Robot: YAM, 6 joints.
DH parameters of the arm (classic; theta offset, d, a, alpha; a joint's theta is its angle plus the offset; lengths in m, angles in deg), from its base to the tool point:
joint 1: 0 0.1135 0.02 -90
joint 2: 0 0 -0.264 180
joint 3: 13.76 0 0.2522 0
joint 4: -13.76 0 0.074 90
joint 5: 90 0 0 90
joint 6: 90 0.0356 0 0
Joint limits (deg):
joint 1: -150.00..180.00
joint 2: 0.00..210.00
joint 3: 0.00..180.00
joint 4: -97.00..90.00
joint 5: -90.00..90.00
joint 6: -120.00..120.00
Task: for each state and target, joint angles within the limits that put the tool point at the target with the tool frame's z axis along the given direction. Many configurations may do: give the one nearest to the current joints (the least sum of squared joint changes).
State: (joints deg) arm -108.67 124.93 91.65 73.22 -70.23 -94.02
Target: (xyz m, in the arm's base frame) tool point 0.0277 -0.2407 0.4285 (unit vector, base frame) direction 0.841 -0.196 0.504
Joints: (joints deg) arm -90.55 76.27 55.96 89.85 -57.45 -94.02
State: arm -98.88 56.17 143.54 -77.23 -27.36 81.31
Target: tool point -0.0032 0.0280 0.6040 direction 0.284 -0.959 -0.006
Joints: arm -77.91 70.03 161.76 -92.08 -4.41 81.31
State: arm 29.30 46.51 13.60 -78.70 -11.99 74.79
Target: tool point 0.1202 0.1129 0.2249 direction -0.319 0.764 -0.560
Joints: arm 33.08 59.74 40.25 -55.54 -54.55 74.79
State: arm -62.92 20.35 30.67 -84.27 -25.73 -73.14
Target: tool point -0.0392 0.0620 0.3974 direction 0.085 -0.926 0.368
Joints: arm -66.03 0.11 59.81 -37.02 17.37 -73.14
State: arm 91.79 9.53 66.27 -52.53 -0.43 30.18
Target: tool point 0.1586 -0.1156 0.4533 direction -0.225 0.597 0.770
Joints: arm 140.60 0.11 79.71 -25.27 18.57 30.18
